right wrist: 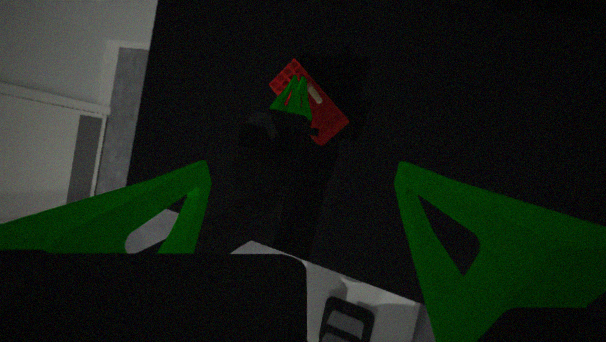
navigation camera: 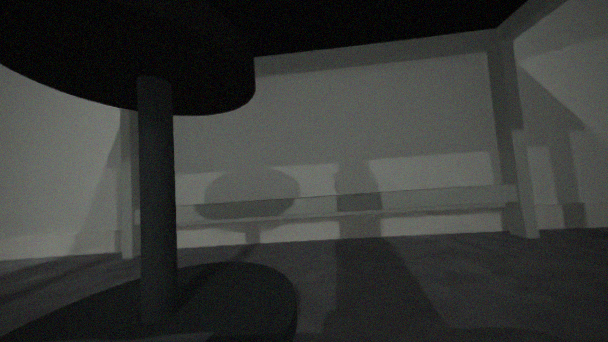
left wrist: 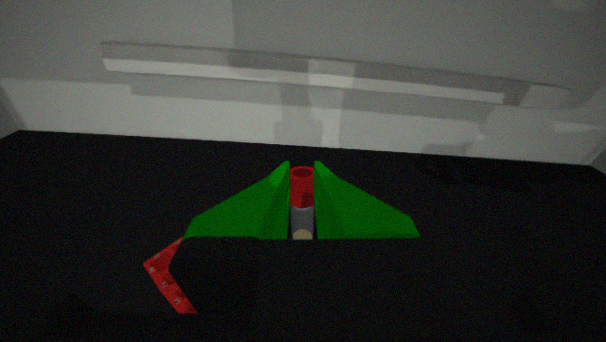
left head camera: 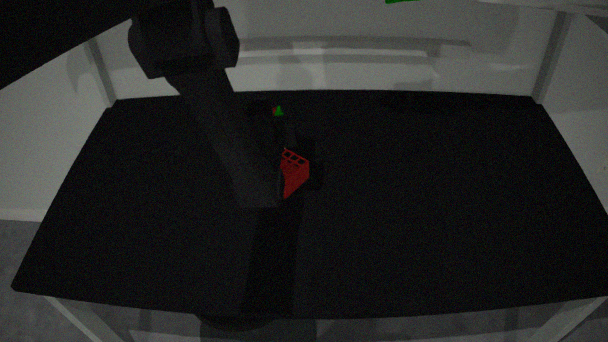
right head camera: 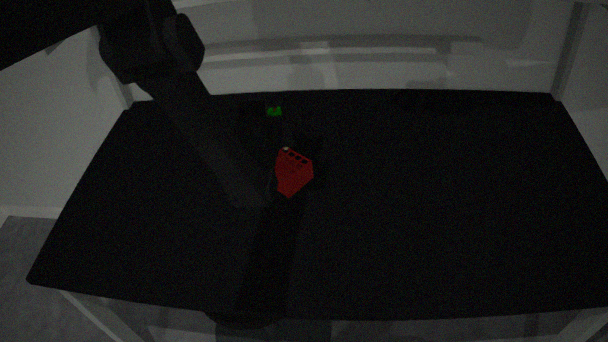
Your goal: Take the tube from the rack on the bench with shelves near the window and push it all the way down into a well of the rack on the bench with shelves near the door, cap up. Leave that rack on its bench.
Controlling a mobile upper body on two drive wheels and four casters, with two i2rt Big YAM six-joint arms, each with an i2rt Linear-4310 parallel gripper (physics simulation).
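Places are measured from the left arm's base along level axes (x down, y back, z left), in centimetres.
Where they show: left gripper, fingertip midpoint: [right wrist: 300, 76] [left wrist: 302, 169] [left head camera: 275, 108] [right head camera: 276, 108]; right gripper, fingertip midpoint: [right wrist: 302, 171].
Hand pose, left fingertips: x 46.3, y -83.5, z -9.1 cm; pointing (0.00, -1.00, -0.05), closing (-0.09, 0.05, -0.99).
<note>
After its pixels a point has its place.
The red rack [left head camera: 296, 175] {x 60.4, y -76.0, z -13.3 cm} [right head camera: 295, 175] {x 59.6, y -75.2, z -12.6 cm} [left wrist: 162, 272] {x 59.1, y -84.1, z 2.7 cm} [right wrist: 330, 120] {x 64.0, y -79.1, z -11.4 cm} stands on the black bench top [left head camera: 450, 200] {x 64.8, y -70.7, z -50.5 cm} [right head camera: 450, 200] {x 64.8, y -71.1, z -49.1 cm}, turned at an angle; the left arm hides part of it. My left gripper [left wrist: 302, 169] {x 46.3, y -83.5, z -9.1 cm} [right wrist: 300, 76] {x 46.3, y -83.5, z -9.1 cm} is shut on the tube [left wrist: 302, 192] {x 47.3, y -82.6, z -9.2 cm}, which has a red cap, a grey body and a tan tip. The tube's tan tip [right head camera: 285, 148] {x 56.5, y -81.3, z -10.0 cm} [right wrist: 314, 94] {x 52.6, y -82.1, z -10.2 cm} shows at the rack's far left corner in the right head view, with the cap higher. Whether the tip is inside a well cannot be told. My right gripper is open and empty, behind the rack from its camera.
A pale wall with a ledge [left wrist: 300, 77] {x 48.5, y -114.9, z -10.5 cm} stands behind the bench. Pale upright posts [left head camera: 552, 55] {x 45.6, y -112.6, z -94.6 cm} rise at its back corners. A dark column [navigation camera: 157, 200] {x 118.9, y -67.4, z 4.5 cm} on a round base [navigation camera: 240, 300] {x 138.0, y -72.2, z -6.7 cm} stands below in the navigation view. A green sliver shows at the left head view's top edge.
</note>
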